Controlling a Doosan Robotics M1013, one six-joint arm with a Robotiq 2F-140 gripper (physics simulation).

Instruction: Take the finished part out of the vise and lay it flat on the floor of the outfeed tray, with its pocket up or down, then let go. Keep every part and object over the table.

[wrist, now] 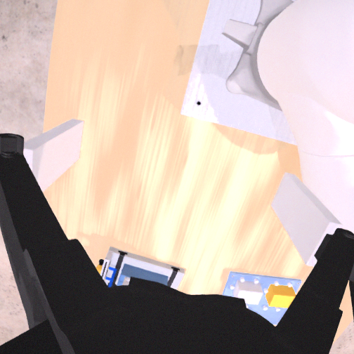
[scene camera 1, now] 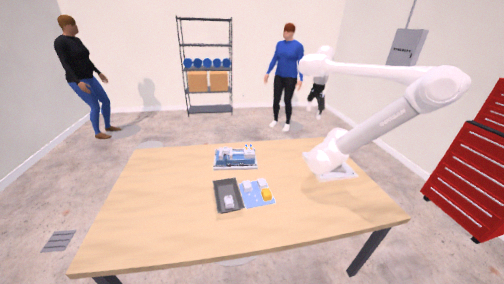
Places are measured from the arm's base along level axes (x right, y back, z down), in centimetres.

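Pixels of known places: gripper, fingertip midpoint: [scene camera 1: 312, 114].
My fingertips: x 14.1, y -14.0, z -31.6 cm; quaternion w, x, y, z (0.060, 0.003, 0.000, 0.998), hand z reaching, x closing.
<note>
Ahead of a thing's pixels: the offset from my fingertips to its top centre. "*": to the spot under its first point.
The vise @[dy -52.0, dx -5.6, dz +24.5 cm] [scene camera 1: 240, 159] [wrist: 150, 274] stands on the table toward its back edge in the scene view, with pale jaws on a blue body. In the wrist view it shows partly, at the bottom, behind the gripper's black body. The finished part cannot be told apart from the pale jaws. The dark outfeed tray @[* dy -56.5, dx -32.5, dz +33.2 cm] [scene camera 1: 227, 187] lies in front of the vise in the scene view. A pale part @[dy -55.1, dx -44.9, dz +29.7 cm] [scene camera 1: 228, 201] lies in its front end. My gripper [scene camera 1: 314, 111] [wrist: 182, 164] is open and empty, high up and away from the vise. The tray does not show in the wrist view.
Right beside the tray is a blue plate @[dy -39.7, dx -36.4, dz +33.6 cm] [scene camera 1: 250, 198] [wrist: 240, 278] with pale blocks @[dy -45.0, dx -32.9, dz +30.0 cm] [scene camera 1: 247, 186] [wrist: 248, 293] and a yellow block @[dy -34.4, dx -39.9, dz +30.0 cm] [scene camera 1: 266, 194] [wrist: 281, 296]. The robot's base plate [scene camera 1: 341, 173] [wrist: 200, 85] is at the right. People and a shelf stand behind the table.
</note>
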